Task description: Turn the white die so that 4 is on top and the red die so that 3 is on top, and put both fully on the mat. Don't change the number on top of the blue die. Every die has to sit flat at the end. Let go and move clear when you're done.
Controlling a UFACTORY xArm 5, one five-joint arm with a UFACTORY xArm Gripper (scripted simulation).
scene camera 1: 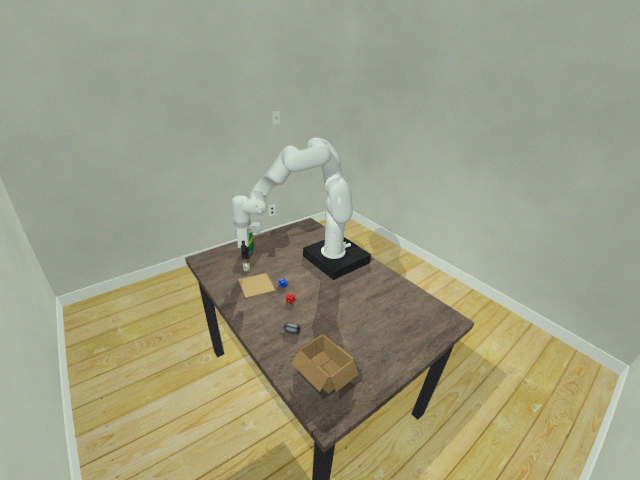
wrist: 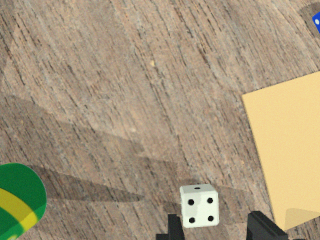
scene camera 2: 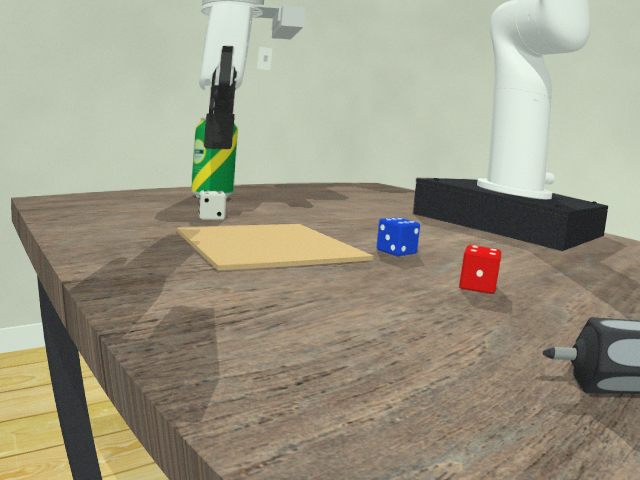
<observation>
cardboard box: scene camera 1 324,352; not seen in the wrist view (out of frame); not seen in scene camera 2 (out of frame)
</observation>
